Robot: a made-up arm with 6 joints.
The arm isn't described. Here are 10 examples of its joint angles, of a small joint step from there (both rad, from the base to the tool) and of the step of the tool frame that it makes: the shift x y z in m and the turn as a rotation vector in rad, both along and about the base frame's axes.
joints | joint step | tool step
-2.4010 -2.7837 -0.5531 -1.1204 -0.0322 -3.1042 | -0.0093 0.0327 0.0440 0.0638 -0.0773 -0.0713 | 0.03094 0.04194 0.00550 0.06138 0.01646 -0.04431
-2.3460 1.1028 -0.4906 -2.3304 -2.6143 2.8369 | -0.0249 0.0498 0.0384 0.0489 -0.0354 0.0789 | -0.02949 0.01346 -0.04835 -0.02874 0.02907 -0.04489
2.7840 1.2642 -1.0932 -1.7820 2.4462 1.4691 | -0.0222 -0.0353 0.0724 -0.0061 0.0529 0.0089 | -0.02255 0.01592 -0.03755 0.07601 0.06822 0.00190
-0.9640 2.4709 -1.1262 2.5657 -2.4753 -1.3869 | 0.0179 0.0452 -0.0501 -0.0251 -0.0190 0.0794 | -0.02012 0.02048 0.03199 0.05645 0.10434 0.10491
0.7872 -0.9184 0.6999 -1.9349 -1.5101 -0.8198 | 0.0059 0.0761 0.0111 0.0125 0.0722 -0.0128 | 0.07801 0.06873 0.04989 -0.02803 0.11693 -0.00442
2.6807 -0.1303 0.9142 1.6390 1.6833 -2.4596 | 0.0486 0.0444 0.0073 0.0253 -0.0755 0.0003 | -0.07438 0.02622 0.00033 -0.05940 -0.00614 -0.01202
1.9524 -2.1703 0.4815 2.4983 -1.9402 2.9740 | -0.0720 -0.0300 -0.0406 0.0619 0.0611 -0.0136 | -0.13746 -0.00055 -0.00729 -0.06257 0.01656 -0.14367
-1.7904 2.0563 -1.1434 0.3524 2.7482 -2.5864 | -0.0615 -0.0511 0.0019 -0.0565 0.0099 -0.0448 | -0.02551 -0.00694 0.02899 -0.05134 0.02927 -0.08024
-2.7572 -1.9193 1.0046 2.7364 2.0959 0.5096 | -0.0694 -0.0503 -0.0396 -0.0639 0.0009 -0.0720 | 0.00692 -0.12220 -0.07787 0.02004 -0.01024 -0.00876
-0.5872 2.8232 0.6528 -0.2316 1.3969 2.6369 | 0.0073 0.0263 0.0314 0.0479 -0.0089 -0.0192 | -0.01233 0.00366 -0.01906 0.03475 -0.02328 0.03267
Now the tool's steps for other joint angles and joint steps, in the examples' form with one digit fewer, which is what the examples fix.
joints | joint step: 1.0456 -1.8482 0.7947 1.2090 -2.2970 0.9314 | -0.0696 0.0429 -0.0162 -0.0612 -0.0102 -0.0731
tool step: -0.1009 0.0530 0.0986 -0.0084 0.0106 -0.0373
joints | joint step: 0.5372 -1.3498 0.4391 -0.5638 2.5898 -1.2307 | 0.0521 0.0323 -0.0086 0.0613 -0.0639 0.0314
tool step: 0.0670 -0.0366 0.0327 -0.0647 0.0830 0.0142
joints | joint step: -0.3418 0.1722 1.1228 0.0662 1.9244 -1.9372 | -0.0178 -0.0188 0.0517 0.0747 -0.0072 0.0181
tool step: -0.0858 0.0231 0.0421 -0.0441 -0.0532 -0.0847
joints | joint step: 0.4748 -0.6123 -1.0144 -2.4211 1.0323 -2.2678 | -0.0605 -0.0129 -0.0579 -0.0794 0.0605 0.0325
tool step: -0.0189 0.0119 -0.0187 -0.0009 0.1213 -0.1012
